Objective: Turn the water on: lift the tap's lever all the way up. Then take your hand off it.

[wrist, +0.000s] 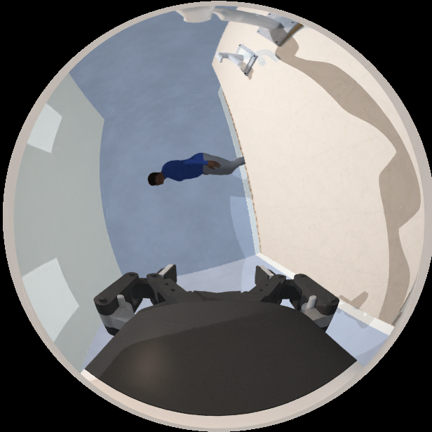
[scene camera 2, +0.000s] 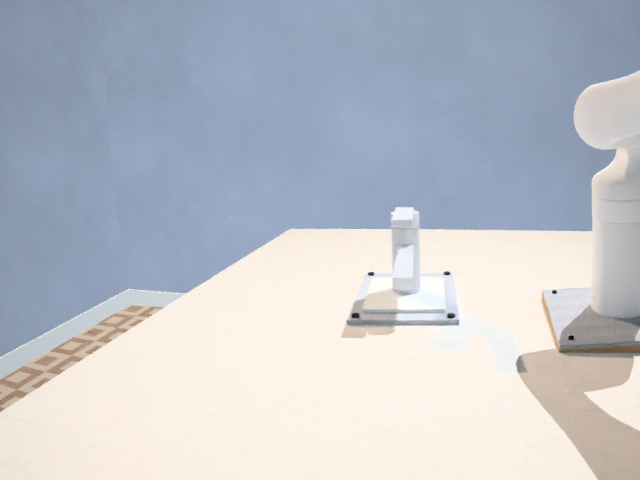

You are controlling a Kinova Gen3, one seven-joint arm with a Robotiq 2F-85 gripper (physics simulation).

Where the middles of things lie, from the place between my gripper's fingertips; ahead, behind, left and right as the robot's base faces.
The square base plate [scene camera 2: 356, 317] lies 350 mm ahead of my hand, 790 mm to the right of it and 360 mm below it.
